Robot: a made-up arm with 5 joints.
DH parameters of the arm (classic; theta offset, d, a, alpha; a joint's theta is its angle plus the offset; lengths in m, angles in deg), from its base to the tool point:
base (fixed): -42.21 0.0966 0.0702 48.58
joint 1: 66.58 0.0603 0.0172 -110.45
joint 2: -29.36 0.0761 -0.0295 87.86
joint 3: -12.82 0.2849 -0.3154 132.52
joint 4: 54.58 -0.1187 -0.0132 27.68
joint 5: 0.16 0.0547 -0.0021 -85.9
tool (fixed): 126.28 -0.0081 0 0
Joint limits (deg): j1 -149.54..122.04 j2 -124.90..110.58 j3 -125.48..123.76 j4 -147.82..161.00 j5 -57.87..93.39
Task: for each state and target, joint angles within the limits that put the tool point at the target. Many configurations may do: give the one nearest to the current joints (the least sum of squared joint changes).
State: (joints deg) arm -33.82 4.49 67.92 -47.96 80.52
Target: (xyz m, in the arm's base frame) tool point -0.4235 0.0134 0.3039
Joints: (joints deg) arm -27.42 34.27 20.32 -74.36 74.73
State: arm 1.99 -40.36 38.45 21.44 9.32
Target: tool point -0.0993 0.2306 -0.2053
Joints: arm -14.37 -57.18 -5.02 4.90 7.43
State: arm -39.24 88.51 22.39 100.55 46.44
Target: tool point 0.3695 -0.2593 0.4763
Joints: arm -76.26 110.58 -26.66 82.22 41.76
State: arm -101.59 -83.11 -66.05 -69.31 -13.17
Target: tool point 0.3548 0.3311 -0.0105
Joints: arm -74.10 -105.42 -36.91 -115.98 -19.61
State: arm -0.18 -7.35 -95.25 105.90 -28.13
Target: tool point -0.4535 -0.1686 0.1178
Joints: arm 51.28 -18.53 -124.90 123.90 -22.80
